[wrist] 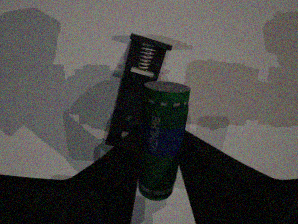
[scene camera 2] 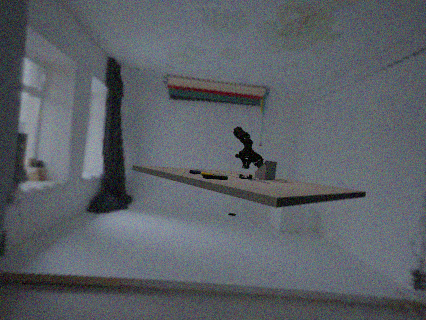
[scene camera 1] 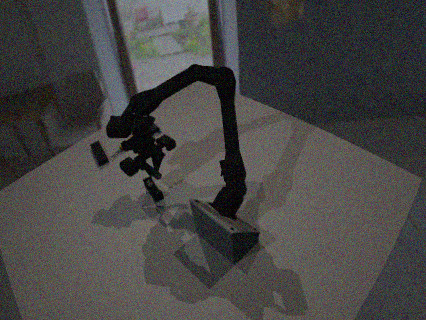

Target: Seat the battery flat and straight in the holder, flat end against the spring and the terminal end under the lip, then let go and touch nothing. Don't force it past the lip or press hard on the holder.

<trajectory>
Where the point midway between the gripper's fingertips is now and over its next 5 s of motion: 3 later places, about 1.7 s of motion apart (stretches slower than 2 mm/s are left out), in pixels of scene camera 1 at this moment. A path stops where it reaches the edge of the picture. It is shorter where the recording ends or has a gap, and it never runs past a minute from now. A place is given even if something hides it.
My gripper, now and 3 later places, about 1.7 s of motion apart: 153,173; 154,188; 152,186; 152,189
</trajectory>
